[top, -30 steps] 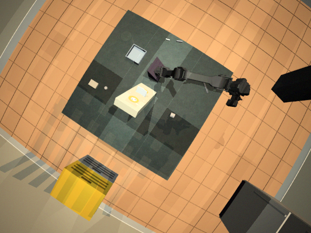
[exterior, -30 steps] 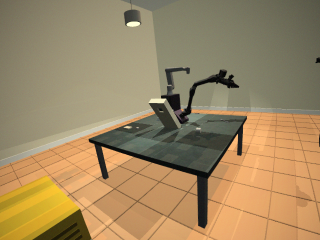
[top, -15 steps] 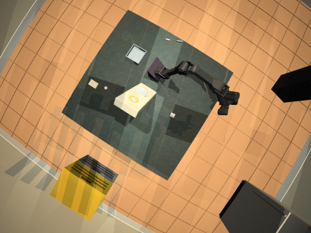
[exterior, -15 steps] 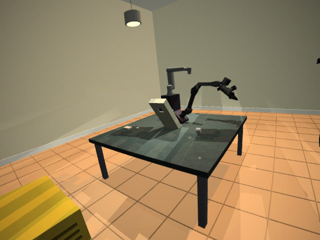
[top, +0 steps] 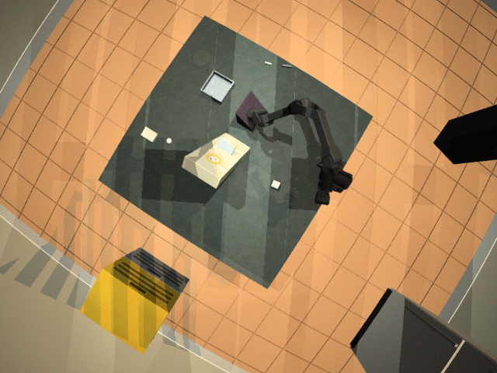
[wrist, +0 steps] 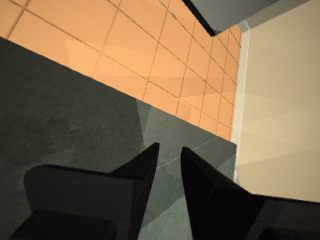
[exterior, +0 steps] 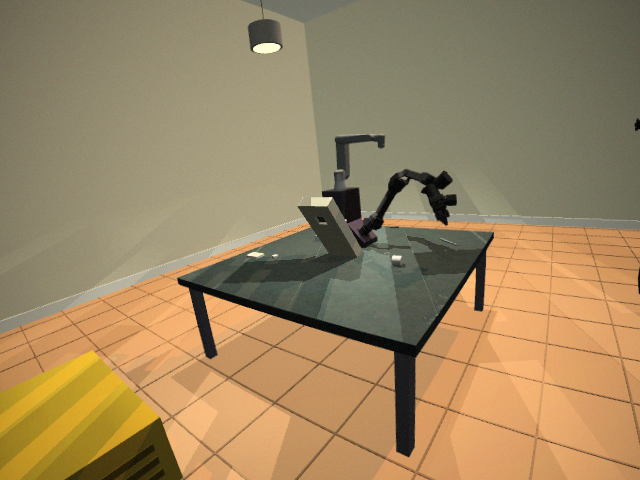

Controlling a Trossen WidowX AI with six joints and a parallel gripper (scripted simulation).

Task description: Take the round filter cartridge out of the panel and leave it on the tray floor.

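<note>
The round grey filter cartridge lies 220 mm ahead of my gripper tip, 520 mm to the right of it and 60 mm above it. The rest, counted from my gripper tip: cream block (350 mm ahead, 1000 mm to the right, 190 mm below); then service panel (170 mm ahead, 530 mm to the right, 20 mm below); then pale blue tray (150 mm behind, 870 mm to the right, 190 mm below).
</note>
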